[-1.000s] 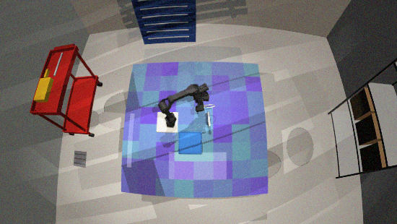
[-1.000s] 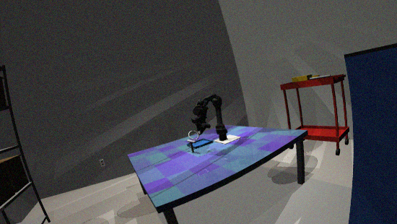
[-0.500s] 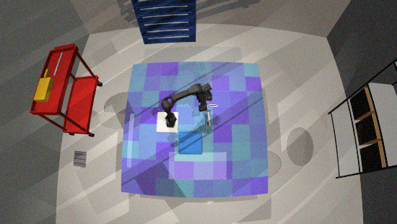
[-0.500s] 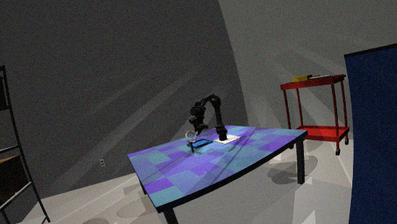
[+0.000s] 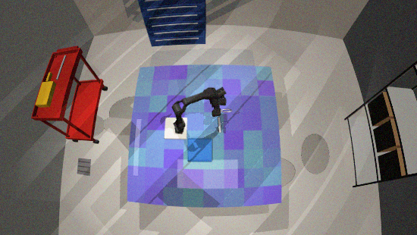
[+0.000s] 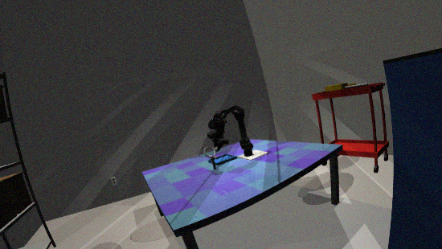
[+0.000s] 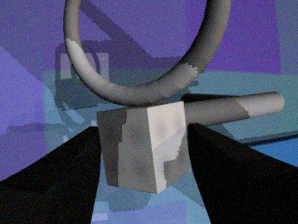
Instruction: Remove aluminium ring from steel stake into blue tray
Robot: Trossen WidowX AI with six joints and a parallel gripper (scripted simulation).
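Now: the aluminium ring 4 cm ahead of my gripper tip and 1 cm to the left of it. Also, from my gripper tip: blue tray (29 cm to the right, 15 cm below, 11 cm behind).
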